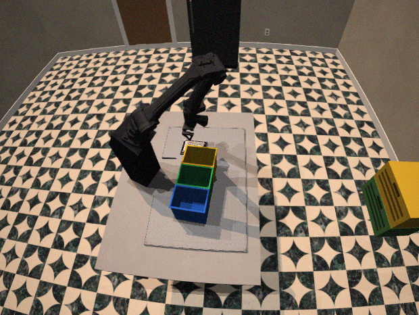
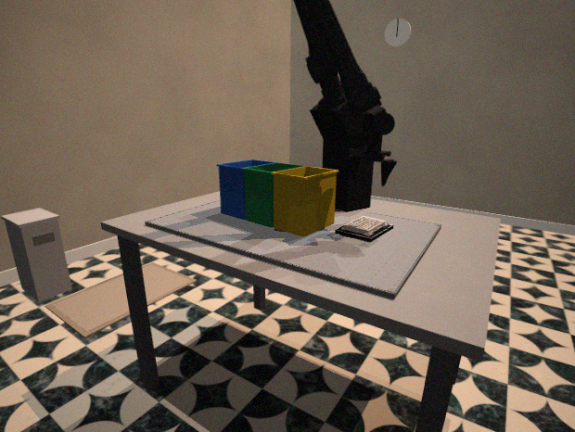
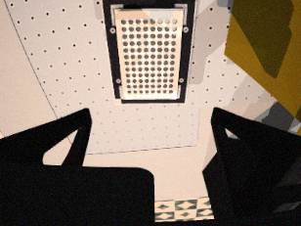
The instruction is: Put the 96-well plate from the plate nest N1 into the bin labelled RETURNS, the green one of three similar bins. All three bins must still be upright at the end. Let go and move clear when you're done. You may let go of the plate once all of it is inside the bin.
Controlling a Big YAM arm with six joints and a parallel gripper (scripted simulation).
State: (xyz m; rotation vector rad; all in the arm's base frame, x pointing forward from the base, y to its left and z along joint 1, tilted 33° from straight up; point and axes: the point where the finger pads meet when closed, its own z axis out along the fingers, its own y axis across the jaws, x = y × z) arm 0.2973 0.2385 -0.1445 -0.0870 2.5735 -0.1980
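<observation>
Right now my hand is 140 mm above the white 96-well plate. The rest, counted from my hand: black plate nest: 150 mm below; then green bin: 300 mm to the right, 100 mm ahead, 70 mm below; then yellow bin: 170 mm to the right, 90 mm ahead, 70 mm below.
</observation>
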